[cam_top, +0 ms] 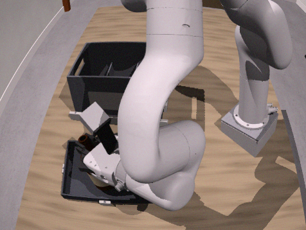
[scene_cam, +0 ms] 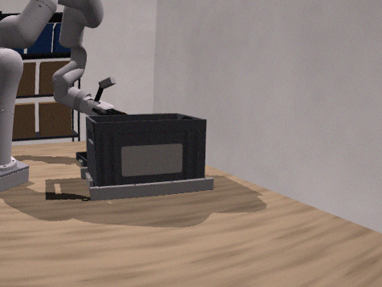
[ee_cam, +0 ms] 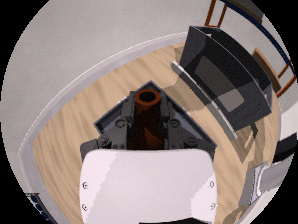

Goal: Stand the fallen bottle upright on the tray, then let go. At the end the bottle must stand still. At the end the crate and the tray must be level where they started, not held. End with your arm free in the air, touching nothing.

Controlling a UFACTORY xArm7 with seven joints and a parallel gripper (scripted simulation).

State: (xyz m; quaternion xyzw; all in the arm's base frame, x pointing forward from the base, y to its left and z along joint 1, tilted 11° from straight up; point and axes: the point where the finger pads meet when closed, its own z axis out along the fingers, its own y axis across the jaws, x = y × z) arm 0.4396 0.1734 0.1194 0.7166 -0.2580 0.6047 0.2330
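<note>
Right now my hand is 5 cm above the brown bottle, 1 cm to the right of it and 1 cm past it. Round my hand: dark crate 29 cm to the right, 6 cm below, 5 cm behind; then tray 13 cm below, 2 cm behind, 1 cm to the right.
</note>
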